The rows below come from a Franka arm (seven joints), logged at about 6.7 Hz.
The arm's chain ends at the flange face. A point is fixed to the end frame.
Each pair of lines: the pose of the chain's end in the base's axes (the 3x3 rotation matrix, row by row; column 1 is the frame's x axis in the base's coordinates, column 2 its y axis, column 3 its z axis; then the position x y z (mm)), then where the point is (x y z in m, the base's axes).
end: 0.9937, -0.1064, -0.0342; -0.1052, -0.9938, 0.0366; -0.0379, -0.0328, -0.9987; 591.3, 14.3, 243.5
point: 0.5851 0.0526 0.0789
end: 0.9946, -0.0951, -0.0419; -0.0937, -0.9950, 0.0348; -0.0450, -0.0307, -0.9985; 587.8, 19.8, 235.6
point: 0.5799 0.0578 0.0710
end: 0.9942, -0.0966, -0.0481; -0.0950, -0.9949, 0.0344; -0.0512, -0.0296, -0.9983; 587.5, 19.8, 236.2
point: 0.5786 0.0577 0.0716
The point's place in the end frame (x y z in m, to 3 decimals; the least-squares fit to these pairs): -0.004 -0.032 0.166
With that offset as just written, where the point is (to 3 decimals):
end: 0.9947, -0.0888, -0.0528; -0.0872, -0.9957, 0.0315; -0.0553, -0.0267, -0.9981; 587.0, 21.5, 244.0
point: 0.577 0.059 0.079
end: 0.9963, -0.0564, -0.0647; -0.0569, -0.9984, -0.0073; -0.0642, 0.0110, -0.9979; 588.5, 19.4, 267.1
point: 0.576 0.050 0.101
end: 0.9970, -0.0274, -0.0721; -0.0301, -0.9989, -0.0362; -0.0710, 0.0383, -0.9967; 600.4, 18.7, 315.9
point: 0.585 0.045 0.150
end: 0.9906, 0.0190, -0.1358; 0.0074, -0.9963, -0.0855; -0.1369, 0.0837, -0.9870; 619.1, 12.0, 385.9
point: 0.592 0.030 0.220
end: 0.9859, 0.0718, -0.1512; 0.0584, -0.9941, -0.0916; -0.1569, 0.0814, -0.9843; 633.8, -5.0, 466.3
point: 0.602 0.011 0.301
